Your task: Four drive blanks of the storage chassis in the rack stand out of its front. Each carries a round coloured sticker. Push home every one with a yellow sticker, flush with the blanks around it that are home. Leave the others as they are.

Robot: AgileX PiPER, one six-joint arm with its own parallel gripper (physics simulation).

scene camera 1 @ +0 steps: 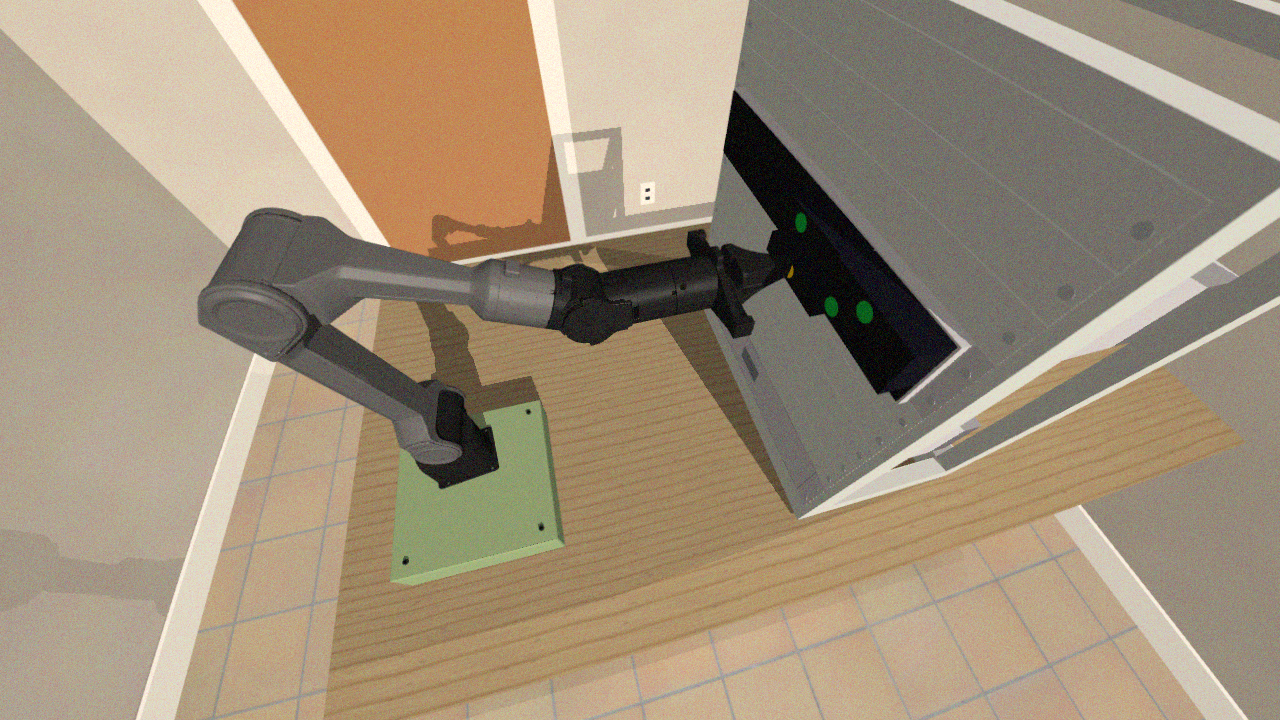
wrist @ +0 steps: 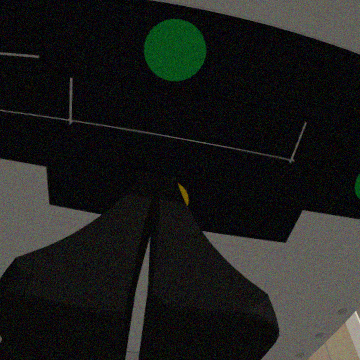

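Observation:
The black chassis front (scene camera 1: 753,143) is set in the rack (scene camera 1: 966,161). A yellow sticker (scene camera 1: 790,271) (wrist: 184,195) is mostly hidden behind my gripper (scene camera 1: 785,259) (wrist: 158,194), which is shut with no object between its fingers. Its tips are at the yellow-stickered blank (wrist: 250,215), seemingly touching it; any small gap cannot be told. That blank's lower outline stands out over the grey surface in the wrist view. Three green stickers show in the scene view: one upper left (scene camera 1: 801,222), two lower right (scene camera 1: 831,306) (scene camera 1: 863,311). In the wrist view, one green sticker (wrist: 175,50) is above the fingertips and another (wrist: 357,186) is cut by the right edge.
The grey panel (scene camera 1: 769,313) (wrist: 320,260) lies below the black front. The arm's base stands on a green plate (scene camera 1: 483,528) on the wooden table top (scene camera 1: 644,501). A wall with a socket (scene camera 1: 647,193) and an orange door (scene camera 1: 429,107) are behind the arm.

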